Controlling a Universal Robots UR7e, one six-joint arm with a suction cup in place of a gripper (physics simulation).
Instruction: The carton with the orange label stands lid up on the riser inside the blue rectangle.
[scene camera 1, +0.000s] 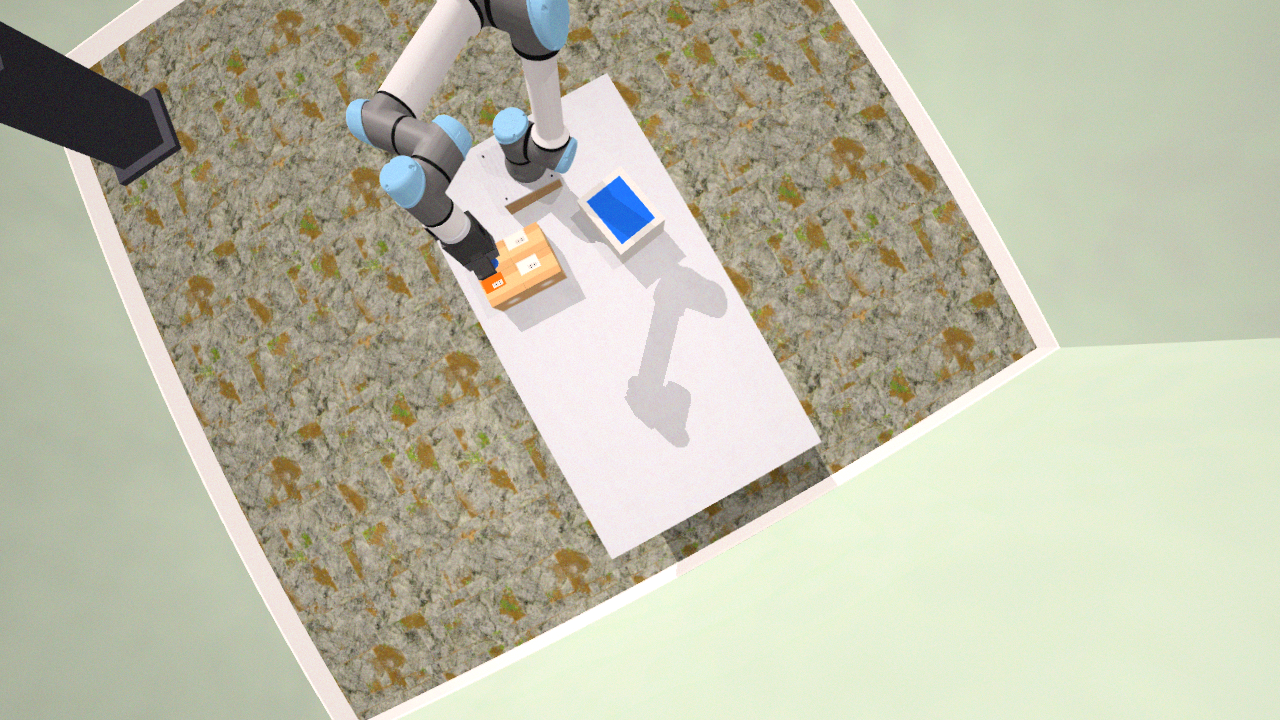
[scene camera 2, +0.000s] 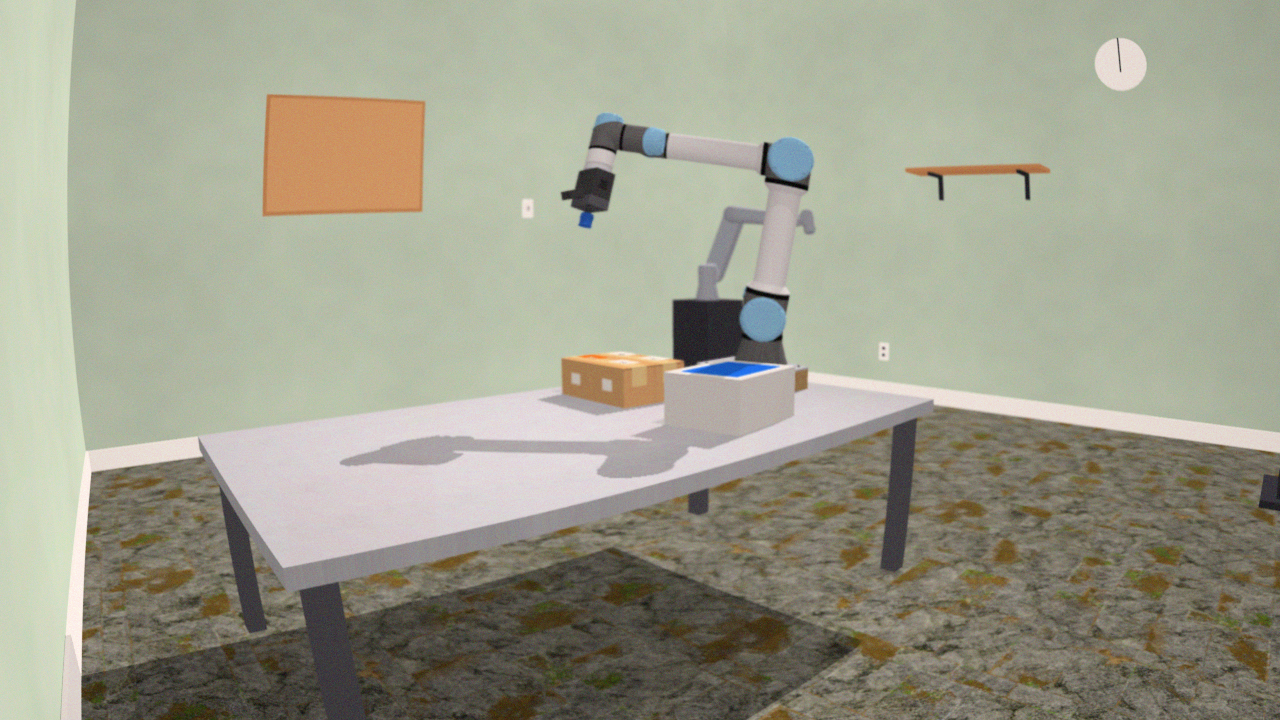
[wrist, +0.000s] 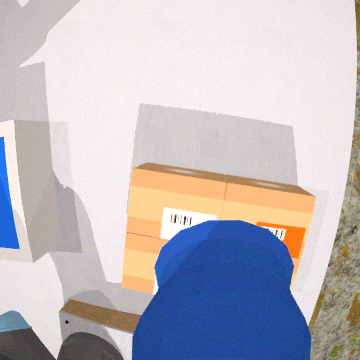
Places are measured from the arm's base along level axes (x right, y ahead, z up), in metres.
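Where they show: end effector, tool point: (scene camera 2: 584, 226) (wrist: 223, 278); arm's base, origin of the base link: (scene camera 1: 526, 163) (wrist: 93, 358).
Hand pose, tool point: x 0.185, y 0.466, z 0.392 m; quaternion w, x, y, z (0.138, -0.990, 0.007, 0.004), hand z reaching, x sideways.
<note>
Things, the pixels of their top centre, and the offset from my tool point. Level surfaces: height alone.
- carton with the orange label, middle of its top: (wrist: 266, 222) (scene camera 2: 590, 358) (scene camera 1: 502, 285) dx +0.093, dy -0.080, dz -0.358 m
- riser, middle of its top: (scene camera 2: 732, 368) (scene camera 1: 620, 209) dx -0.404, dy -0.115, dz -0.339 m
- blue rectangle, middle of its top: (scene camera 2: 732, 368) (scene camera 1: 620, 209) dx -0.404, dy -0.115, dz -0.339 m
- table, its level: dz -0.459 m
The carton with the orange label (scene camera 1: 490, 287) (scene camera 2: 575, 367) (wrist: 270, 205) stands lid up on the table at an outer corner of a tight block of several cartons. Its orange label faces up; the cup partly hides it in the wrist view. The riser (scene camera 1: 641, 233) (scene camera 2: 707, 401) (wrist: 37, 200) is a pale box across the table from the block. The blue rectangle (scene camera 1: 620, 210) (scene camera 2: 729, 368) (wrist: 6, 215) on its top bears no carton. My gripper (scene camera 1: 492, 263) (scene camera 2: 585, 221) (wrist: 224, 245), a blue suction cup, hangs well above the cartons, open and holding nothing.
A neighbouring carton (scene camera 1: 541, 246) (wrist: 170, 192) with a white label adjoins the orange-labelled one's side of the block. A low brown strip (scene camera 1: 534, 196) (wrist: 100, 315) lies by the arm's base. A grey arm on a dark pedestal (scene camera 2: 702, 331) stands behind the table (scene camera 1: 590, 429) (scene camera 2: 358, 501).
</note>
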